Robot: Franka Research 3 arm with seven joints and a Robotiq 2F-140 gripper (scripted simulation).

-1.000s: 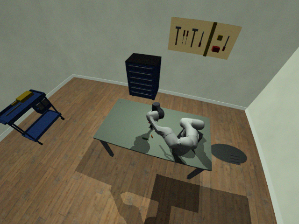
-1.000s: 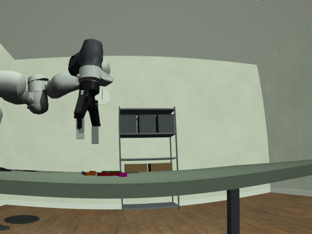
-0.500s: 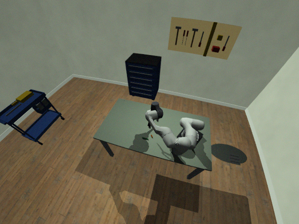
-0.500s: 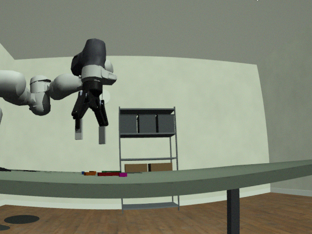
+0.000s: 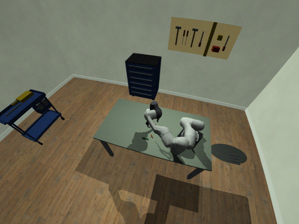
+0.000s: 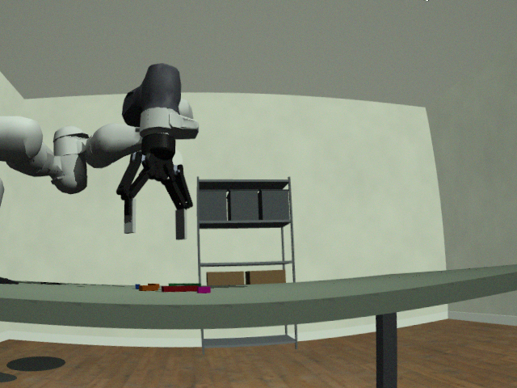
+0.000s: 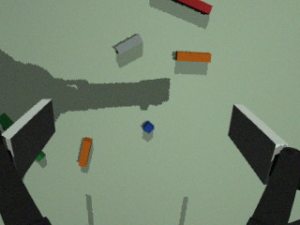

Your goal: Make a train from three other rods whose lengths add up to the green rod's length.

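Right now the grey rod is 40 mm ahead of my hand, 30 mm to the right of it and 110 mm below it. The rest, counted from my hand: green rod: 70 mm ahead, 160 mm to the left, 110 mm below; red rod: 40 mm ahead, 100 mm to the right, 110 mm below; blue rod: 40 mm behind, 30 mm to the left, 110 mm below.
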